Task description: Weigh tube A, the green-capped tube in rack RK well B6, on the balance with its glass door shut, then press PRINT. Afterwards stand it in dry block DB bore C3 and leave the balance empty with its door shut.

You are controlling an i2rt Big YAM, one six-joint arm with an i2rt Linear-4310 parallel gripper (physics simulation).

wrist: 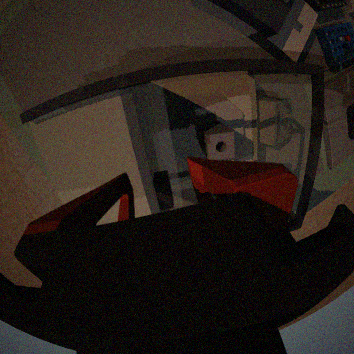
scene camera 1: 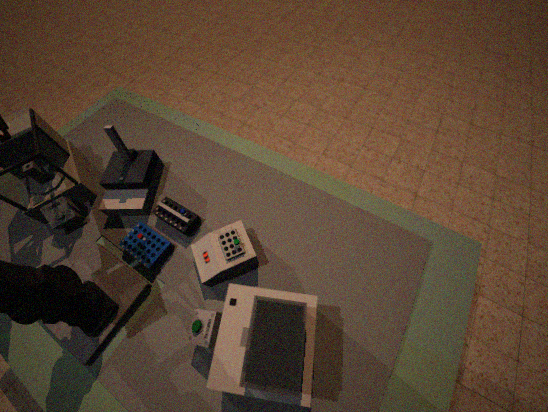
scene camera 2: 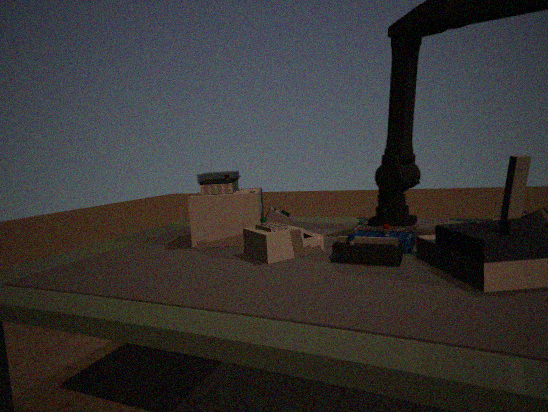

Scene:
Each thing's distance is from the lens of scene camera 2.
dark device with lever [scene camera 2: 497, 255]: 66 cm

